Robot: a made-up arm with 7 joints. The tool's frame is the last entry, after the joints. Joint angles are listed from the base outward.
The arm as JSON. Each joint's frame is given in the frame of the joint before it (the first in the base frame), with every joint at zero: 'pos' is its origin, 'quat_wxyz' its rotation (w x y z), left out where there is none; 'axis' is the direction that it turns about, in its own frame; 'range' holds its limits. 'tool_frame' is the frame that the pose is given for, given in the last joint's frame.
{
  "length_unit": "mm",
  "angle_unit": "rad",
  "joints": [
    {
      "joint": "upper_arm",
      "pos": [
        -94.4,
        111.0,
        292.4
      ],
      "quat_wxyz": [
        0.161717,
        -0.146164,
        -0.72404,
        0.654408
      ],
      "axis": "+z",
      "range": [
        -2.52,
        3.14
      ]
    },
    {
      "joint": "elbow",
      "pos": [
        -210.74,
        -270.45,
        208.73
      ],
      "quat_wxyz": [
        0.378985,
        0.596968,
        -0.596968,
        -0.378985
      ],
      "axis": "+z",
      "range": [
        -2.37,
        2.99
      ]
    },
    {
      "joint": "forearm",
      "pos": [
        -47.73,
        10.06,
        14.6
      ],
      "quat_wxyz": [
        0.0,
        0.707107,
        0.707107,
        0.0
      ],
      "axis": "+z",
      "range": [
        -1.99,
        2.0
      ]
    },
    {
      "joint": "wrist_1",
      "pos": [
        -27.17,
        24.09,
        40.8
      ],
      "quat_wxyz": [
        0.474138,
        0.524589,
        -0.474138,
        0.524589
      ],
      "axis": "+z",
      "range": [
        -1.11,
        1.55
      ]
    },
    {
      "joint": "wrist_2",
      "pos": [
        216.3,
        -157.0,
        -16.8
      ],
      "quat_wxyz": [
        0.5,
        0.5,
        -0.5,
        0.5
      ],
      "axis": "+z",
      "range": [
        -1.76,
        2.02
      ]
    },
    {
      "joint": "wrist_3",
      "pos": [
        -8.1,
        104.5,
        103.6
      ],
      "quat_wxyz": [
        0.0,
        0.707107,
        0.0,
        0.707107
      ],
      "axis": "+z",
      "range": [
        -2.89,
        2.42
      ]
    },
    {
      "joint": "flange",
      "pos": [
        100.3,
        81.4,
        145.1
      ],
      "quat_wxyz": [
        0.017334,
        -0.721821,
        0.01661,
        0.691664
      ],
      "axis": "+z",
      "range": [
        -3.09,
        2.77
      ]
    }
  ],
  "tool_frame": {
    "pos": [
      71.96,
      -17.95,
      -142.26
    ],
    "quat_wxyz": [
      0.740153,
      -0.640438,
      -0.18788,
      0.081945
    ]
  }
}
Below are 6 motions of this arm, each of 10 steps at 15 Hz.
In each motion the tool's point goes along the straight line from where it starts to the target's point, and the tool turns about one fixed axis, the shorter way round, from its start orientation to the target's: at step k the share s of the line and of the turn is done. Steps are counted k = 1, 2, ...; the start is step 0. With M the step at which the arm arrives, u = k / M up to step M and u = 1 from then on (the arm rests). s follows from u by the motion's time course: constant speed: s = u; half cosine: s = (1 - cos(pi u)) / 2; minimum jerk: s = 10 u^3 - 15 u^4 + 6 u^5.
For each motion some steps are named. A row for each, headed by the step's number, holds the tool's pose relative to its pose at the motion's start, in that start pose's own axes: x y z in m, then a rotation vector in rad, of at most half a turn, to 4 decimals.
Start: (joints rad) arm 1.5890 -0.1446 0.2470 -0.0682 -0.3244 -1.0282 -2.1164
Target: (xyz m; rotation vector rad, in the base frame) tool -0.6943 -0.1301 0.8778 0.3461 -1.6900 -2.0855
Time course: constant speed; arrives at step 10
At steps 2, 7, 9, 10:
2: -0.0438 0.0317 0.0622 -0.0253 -0.0441 0.0704
7: -0.1532 0.1108 0.2175 -0.0886 -0.1544 0.2465
9: -0.1969 0.1425 0.2797 -0.1140 -0.1985 0.3169
10: -0.2188 0.1583 0.3108 -0.1266 -0.2205 0.3521

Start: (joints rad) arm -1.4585 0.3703 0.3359 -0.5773 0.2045 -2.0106 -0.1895
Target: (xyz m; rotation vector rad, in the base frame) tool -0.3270 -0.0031 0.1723 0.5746 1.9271 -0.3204
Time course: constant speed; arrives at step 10
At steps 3, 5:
3: -0.0834 -0.0252 0.1523 -0.0699 0.7118 -0.0234
5: -0.1389 -0.0420 0.2539 -0.1165 1.1864 -0.0390

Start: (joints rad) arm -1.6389 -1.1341 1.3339 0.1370 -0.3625 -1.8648 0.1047
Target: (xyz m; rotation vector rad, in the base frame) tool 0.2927 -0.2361 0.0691 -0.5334 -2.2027 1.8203
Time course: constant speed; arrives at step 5
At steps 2, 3, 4, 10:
2: -0.0020 -0.0208 0.0220 -0.0627 -0.0929 0.0555
3: -0.0030 -0.0313 0.0330 -0.0941 -0.1394 0.0833
4: -0.0040 -0.0417 0.0440 -0.1255 -0.1859 0.1110
10: -0.0050 -0.0521 0.0550 -0.1568 -0.2323 0.1388

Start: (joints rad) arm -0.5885 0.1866 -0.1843 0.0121 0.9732 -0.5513 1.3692
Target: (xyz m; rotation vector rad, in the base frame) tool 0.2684 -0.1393 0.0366 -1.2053 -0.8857 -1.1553
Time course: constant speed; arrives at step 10
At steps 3, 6, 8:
3: 0.0870 -0.0744 0.1405 0.2454 0.2713 -0.1530
6: 0.1740 -0.1488 0.2811 0.4908 0.5425 -0.3060
8: 0.2320 -0.1984 0.3747 0.6543 0.7234 -0.4080

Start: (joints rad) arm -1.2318 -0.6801 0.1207 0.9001 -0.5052 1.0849 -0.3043
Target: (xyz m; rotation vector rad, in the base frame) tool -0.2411 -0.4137 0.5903 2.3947 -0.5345 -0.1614
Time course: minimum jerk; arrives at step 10
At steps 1, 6, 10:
1: -0.0004 0.0002 0.0016 0.0071 -0.0040 0.0012
6: -0.0354 0.0172 0.1272 0.5640 -0.3157 0.0941
10: -0.0519 0.0253 0.1863 0.8263 -0.4626 0.1379

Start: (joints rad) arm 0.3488 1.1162 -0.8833 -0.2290 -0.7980 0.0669 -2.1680
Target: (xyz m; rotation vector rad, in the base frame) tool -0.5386 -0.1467 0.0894 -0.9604 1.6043 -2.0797
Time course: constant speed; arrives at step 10
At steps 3, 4, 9, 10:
3: 0.1062 -0.0749 0.0140 -0.0018 -0.0702 -0.2055
4: 0.1416 -0.0998 0.0187 -0.0023 -0.0936 -0.2740
9: 0.3185 -0.2246 0.0421 -0.0053 -0.2107 -0.6166
10: 0.3539 -0.2495 0.0468 -0.0058 -0.2341 -0.6851

